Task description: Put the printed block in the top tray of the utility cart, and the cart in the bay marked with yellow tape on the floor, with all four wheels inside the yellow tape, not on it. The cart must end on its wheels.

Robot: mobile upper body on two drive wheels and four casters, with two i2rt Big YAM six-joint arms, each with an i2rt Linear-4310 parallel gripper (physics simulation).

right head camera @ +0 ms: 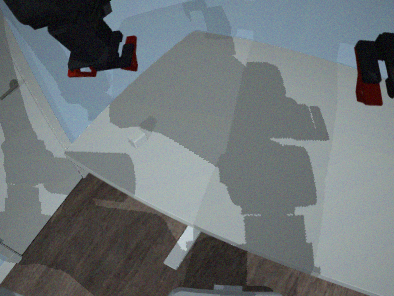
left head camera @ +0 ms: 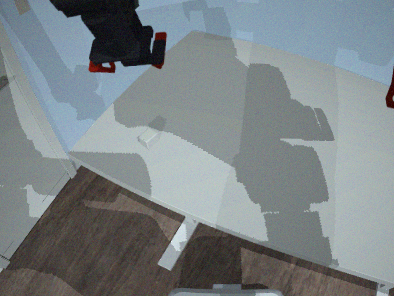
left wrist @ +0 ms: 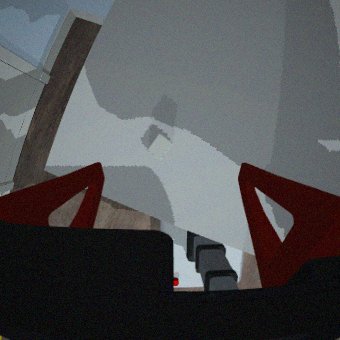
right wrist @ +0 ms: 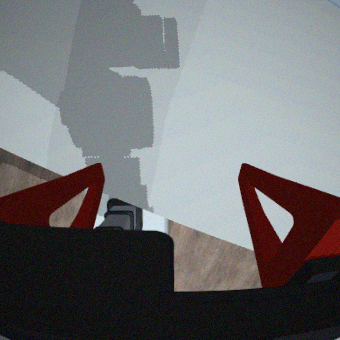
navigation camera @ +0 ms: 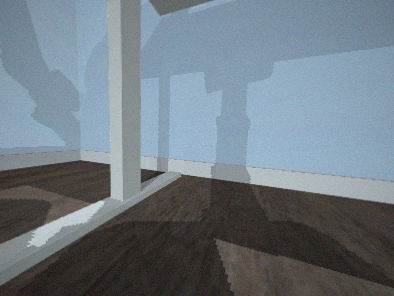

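Note:
A small pale block (left head camera: 148, 137) (right head camera: 137, 139) (left wrist: 160, 145), which looks like the printed block, sits on the white table (left head camera: 190, 165) (right head camera: 175, 170) near its left corner. My left gripper (left head camera: 131, 67) (right head camera: 107, 72) (left wrist: 170, 169) is open and empty, up and behind the block in the head views; in the left wrist view the block shows beyond and between the fingertips. My right gripper (right wrist: 170, 170) is open and empty above the table, far to the right of the block; part of it shows at the right edge of the left head view. The utility cart and the yellow tape do not show in these views.
A white table leg (navigation camera: 125, 100) stands on a foot bar (navigation camera: 65, 239) over the dark wood floor (navigation camera: 300, 230). A pale blue wall (navigation camera: 320, 105) with a white baseboard is behind. Another pale surface (left head camera: 15, 200) (right head camera: 25, 150) lies left of the table.

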